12 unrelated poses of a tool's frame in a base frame.
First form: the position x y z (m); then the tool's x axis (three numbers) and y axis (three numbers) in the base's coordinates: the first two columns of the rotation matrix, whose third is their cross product.
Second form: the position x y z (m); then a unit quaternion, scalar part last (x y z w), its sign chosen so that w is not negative. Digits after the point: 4 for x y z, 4 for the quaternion.
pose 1, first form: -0.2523 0.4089 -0.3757 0.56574 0.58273 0.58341 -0.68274 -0.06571 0.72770
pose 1, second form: -0.2523 0.4089 -0.3757 0.5636 -0.0444 0.4639 0.6820
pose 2, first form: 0.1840 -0.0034 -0.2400 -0.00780 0.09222 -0.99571 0.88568 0.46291 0.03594
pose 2, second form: 0.1840 -0.0034 -0.2400 0.3920 0.6237 -0.3390 0.5852
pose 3, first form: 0.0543 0.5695 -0.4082 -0.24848 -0.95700 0.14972 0.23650 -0.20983 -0.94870
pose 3, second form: 0.0543 0.5695 -0.4082 -0.4132 0.4359 -0.6589 0.4528
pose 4, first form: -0.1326 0.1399 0.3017 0.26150 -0.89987 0.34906 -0.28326 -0.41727 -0.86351
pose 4, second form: -0.1326 0.1399 0.3017 -0.7146 0.4139 -0.4449 0.3465
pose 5, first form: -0.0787 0.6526 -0.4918 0.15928 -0.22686 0.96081 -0.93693 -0.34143 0.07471
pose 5, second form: -0.0787 0.6526 -0.4918 0.6648 -0.4377 0.4783 0.3711
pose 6, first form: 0.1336 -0.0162 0.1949 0.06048 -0.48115 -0.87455 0.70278 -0.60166 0.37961
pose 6, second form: 0.1336 -0.0162 0.1949 0.5832 0.0950 -0.6788 0.4361
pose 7, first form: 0.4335 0.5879 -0.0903 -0.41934 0.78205 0.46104 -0.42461 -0.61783 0.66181
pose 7, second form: 0.4335 0.5879 -0.0903 0.3897 0.2293 0.8106 0.3721
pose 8, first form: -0.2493 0.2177 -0.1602 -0.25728 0.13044 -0.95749 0.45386 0.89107 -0.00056
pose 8, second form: -0.2493 0.2177 -0.1602 0.1872 0.7805 -0.1394 0.5799
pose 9, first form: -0.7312 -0.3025 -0.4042 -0.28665 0.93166 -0.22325 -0.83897 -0.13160 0.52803
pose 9, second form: -0.7312 -0.3025 -0.4042 0.0800 0.2897 0.7479 0.5918
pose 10, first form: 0.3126 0.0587 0.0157 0.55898 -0.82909 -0.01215 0.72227 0.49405 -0.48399
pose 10, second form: 0.3126 0.0587 0.0157 -0.2179 0.1226 -0.4533 0.8556
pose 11, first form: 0.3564 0.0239 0.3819 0.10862 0.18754 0.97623 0.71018 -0.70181 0.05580
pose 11, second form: 0.3564 0.0239 0.3819 -0.7106 -0.3158 -0.5882 0.2221
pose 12, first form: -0.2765 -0.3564 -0.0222 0.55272 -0.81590 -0.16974 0.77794 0.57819 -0.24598
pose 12, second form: -0.2765 -0.3564 -0.0222 -0.0711 0.1334 -0.4537 0.8782
